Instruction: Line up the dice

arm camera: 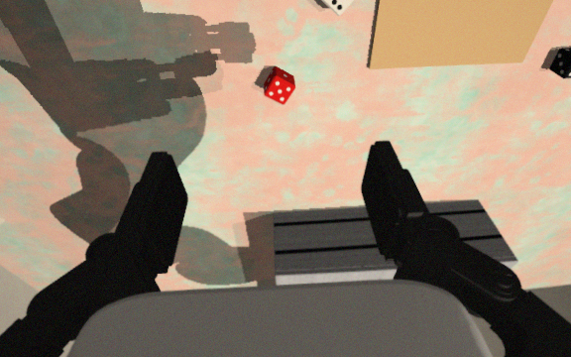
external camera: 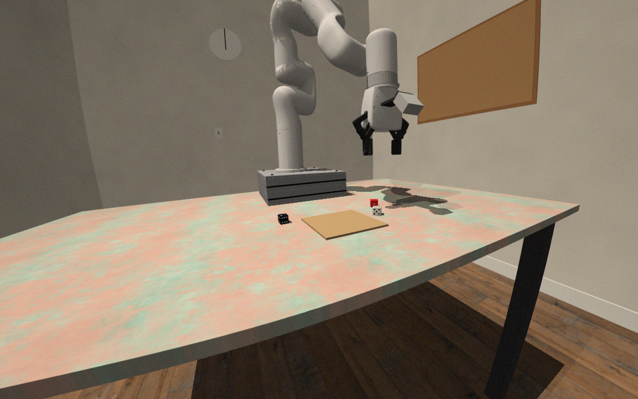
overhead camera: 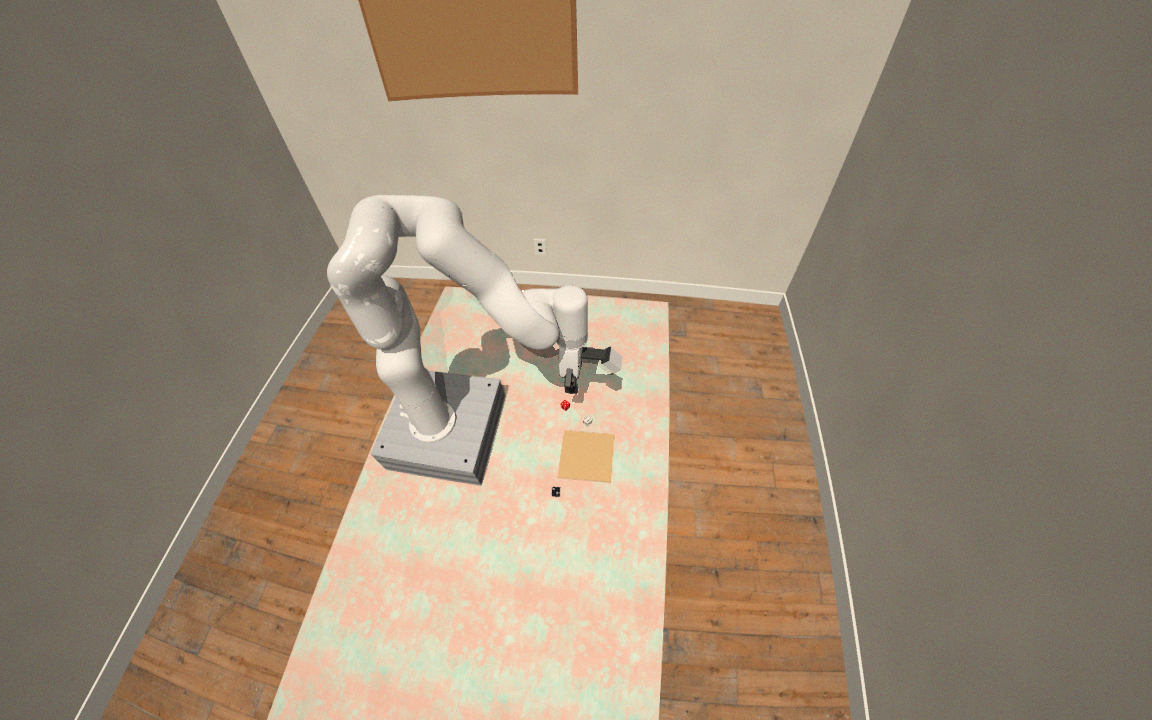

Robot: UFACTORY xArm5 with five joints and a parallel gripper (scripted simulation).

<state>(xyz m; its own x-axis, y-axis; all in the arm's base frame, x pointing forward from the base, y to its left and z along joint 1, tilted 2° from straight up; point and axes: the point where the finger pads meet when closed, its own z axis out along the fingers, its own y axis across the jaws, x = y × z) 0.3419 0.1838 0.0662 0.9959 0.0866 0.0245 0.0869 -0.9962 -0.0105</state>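
Right now my hand is 1 cm short of the black die, 27 cm to the left of it and 14 cm above it. From my hand the other things lie so: red die (3 cm behind, 1 cm to the right, 14 cm below); then white die (5 cm ahead, 5 cm to the right, 14 cm below); then tan mat (7 cm ahead, 15 cm to the right, 15 cm below).
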